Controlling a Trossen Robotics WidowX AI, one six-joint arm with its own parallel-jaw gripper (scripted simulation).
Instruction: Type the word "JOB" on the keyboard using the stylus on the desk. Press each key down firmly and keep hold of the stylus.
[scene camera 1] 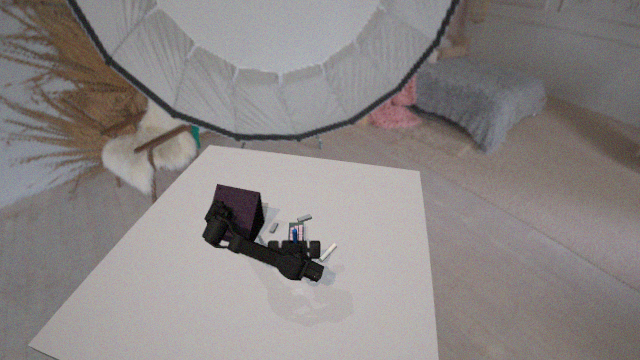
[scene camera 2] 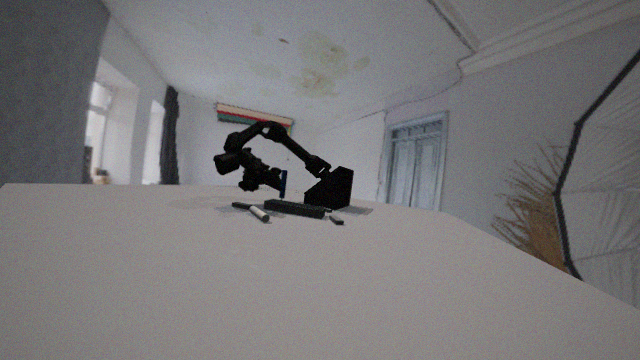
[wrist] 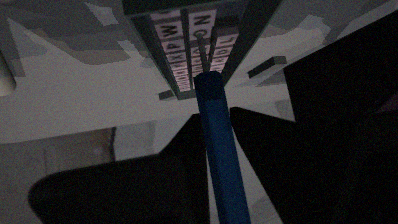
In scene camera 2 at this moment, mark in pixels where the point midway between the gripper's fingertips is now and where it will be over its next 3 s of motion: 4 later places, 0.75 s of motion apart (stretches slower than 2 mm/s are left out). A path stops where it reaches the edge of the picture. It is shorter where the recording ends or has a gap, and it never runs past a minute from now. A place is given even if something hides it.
My gripper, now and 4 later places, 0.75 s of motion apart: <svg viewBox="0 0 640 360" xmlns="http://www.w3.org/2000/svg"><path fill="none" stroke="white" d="M282 189L284 179L301 181L303 188L303 190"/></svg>
